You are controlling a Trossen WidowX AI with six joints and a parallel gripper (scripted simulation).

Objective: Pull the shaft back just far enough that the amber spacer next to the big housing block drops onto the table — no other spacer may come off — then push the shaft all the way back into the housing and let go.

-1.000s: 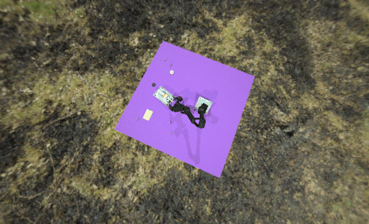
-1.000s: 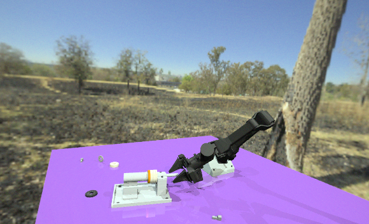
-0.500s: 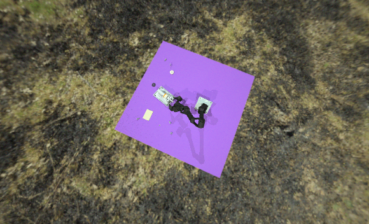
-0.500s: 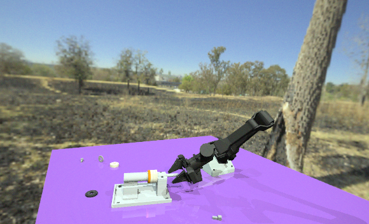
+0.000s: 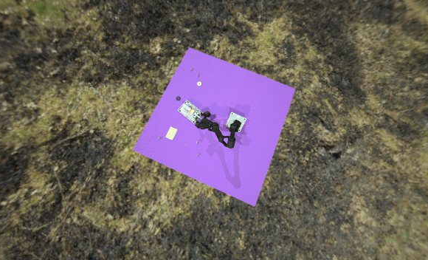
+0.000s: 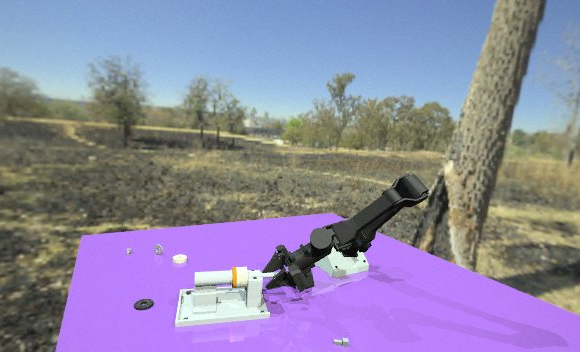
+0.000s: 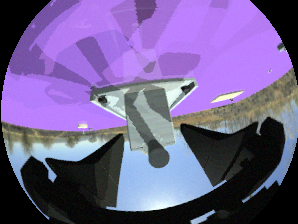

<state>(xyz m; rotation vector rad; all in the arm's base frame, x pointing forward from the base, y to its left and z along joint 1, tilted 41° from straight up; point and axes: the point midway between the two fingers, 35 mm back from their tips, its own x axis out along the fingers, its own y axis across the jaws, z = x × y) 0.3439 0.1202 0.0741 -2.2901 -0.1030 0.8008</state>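
The steel shaft lies 50 mm ahead of my gripper tip, 20 mm above it and 10 mm to the right of it. The rest, counted from my gripper tip: black ring: 300 mm ahead, 80 mm to the right, 60 mm below; then amber spacer: 80 mm ahead, 20 mm above, 10 mm to the right; then pale yellow card: 270 mm to the left, 150 mm ahead, 60 mm below.
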